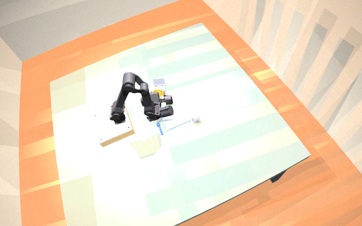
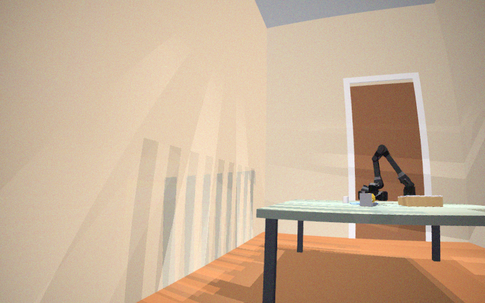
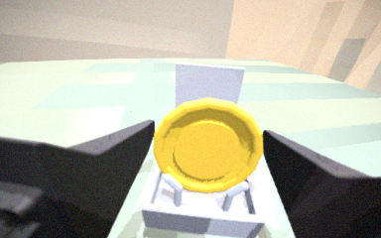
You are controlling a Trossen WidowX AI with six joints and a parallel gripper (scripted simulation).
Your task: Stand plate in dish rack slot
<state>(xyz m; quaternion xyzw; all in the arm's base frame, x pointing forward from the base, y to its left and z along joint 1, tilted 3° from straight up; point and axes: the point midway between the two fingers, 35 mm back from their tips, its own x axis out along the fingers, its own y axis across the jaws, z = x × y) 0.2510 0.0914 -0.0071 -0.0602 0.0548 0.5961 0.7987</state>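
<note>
Now: gripper tip 10 mm to the left of the yellow plate and 10 mm above it. Also, from my gripper tip: blue spoon (230 mm to the right, 50 mm below, 50 mm behind); white cup (250 mm to the right, 160 mm ahead, 30 mm below); grey dish rack (30 mm below, 20 mm to the left, 10 mm ahead).
</note>
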